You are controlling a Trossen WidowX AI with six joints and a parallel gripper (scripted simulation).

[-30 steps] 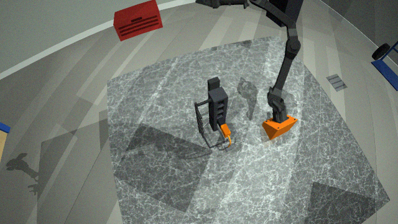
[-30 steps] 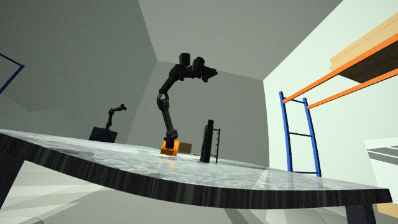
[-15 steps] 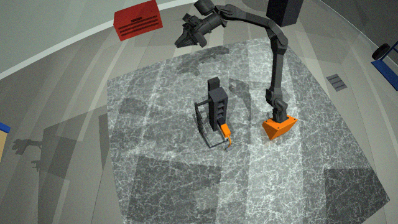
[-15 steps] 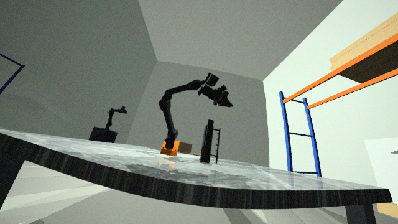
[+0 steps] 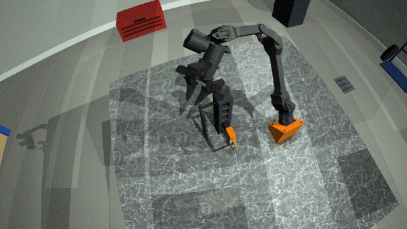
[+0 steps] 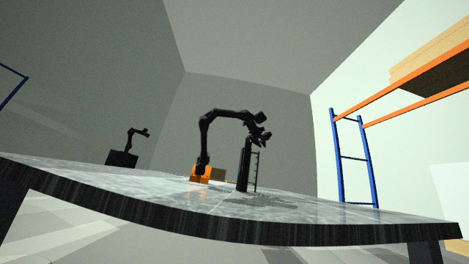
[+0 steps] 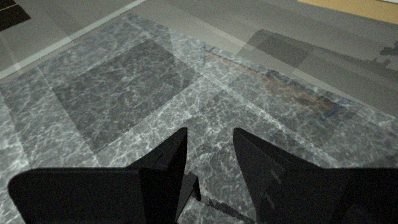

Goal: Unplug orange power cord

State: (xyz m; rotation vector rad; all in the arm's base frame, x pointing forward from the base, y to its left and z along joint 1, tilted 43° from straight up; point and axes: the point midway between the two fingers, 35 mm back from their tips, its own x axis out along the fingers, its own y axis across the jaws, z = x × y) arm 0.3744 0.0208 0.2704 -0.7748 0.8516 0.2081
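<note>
The orange plug lies 11 cm behind my gripper tip, 7 cm to the left of it and 19 cm below it.
</note>
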